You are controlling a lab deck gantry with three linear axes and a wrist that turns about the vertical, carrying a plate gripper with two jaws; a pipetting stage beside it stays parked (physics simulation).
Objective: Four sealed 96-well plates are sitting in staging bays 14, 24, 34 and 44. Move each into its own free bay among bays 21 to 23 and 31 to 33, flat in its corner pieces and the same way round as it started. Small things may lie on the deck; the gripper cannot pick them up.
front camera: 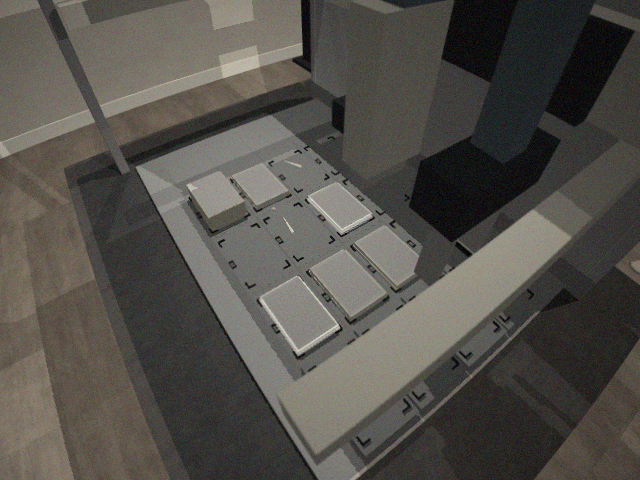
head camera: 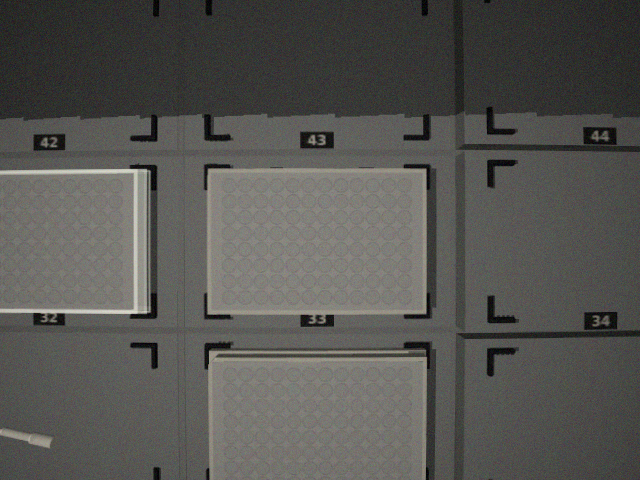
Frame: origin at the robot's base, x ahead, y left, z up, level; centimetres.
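Seen in the pictures: gripper, between the fingertips: (front camera: 445,264); robot's base, origin of its link: (front camera: 190,198).
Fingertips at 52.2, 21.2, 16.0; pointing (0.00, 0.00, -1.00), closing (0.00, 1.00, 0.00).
Offsets run from my fingertips to a thing's top centre, as dx, dy, dz. "spot": to the spot under its first point.
In the front view a sealed plate @[-45.8, -6.2, -14.5] (front camera: 260,184) sits in bay 21. Another plate @[-13.0, -6.2, -14.5] (front camera: 348,284) (head camera: 317,413) sits in bay 23. A third plate @[-13.0, +4.5, -14.5] (front camera: 387,255) (head camera: 317,240) sits in bay 33, inside its corner pieces and lined up with them. All three look level and lie the same way round. Bays 34 and 44 hold no plate where they show in the head view, and no plate shows in the visible part of bay 24. Bay 14 is mostly hidden by the beam. My gripper (front camera: 448,255) hangs behind bay 33, dim and partly hidden; its jaws look apart with no plate between them. It does not show in the head view.
Bright-rimmed plates stand in bay 32 @[spot: -28.9, +4.1, -14.6] (front camera: 339,206) (head camera: 62,240) and bay 13 @[spot: -12.1, -17.3, -14.5] (front camera: 299,315). A tall block @[-45.8, -16.9, -11.8] (front camera: 217,198) stands in bay 11. A thin white stick @[-31.5, -7.3, -15.2] (front camera: 287,224) (head camera: 25,437) lies in bay 22, another stick @[-48.4, +4.6, -15.2] (front camera: 293,164) in bay 31. A pale beam (front camera: 429,330) crosses the front.
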